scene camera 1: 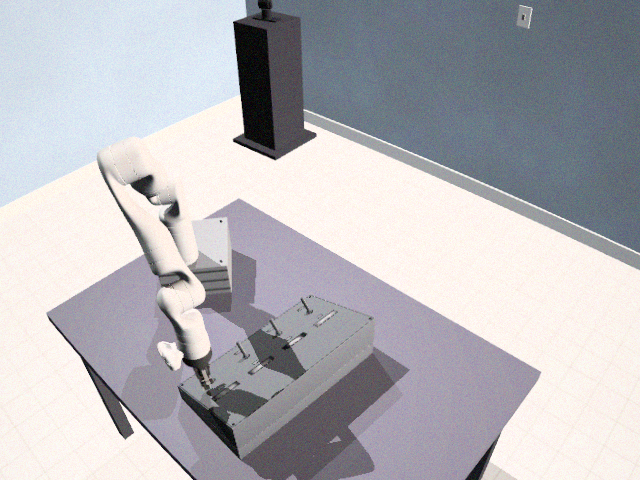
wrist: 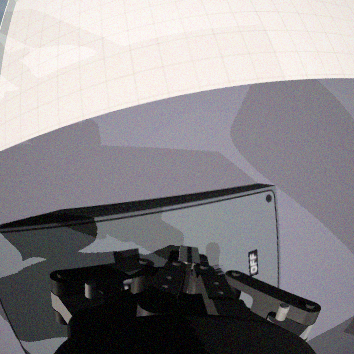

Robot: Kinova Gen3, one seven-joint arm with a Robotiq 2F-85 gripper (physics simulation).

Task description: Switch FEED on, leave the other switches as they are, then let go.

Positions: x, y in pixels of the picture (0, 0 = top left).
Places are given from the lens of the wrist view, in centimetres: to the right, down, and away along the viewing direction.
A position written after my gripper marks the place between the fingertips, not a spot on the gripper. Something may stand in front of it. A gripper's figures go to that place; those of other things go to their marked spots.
my gripper (wrist: 186, 257): 1, 6, 17
switch box (wrist: 237, 228): 6, 5, 19
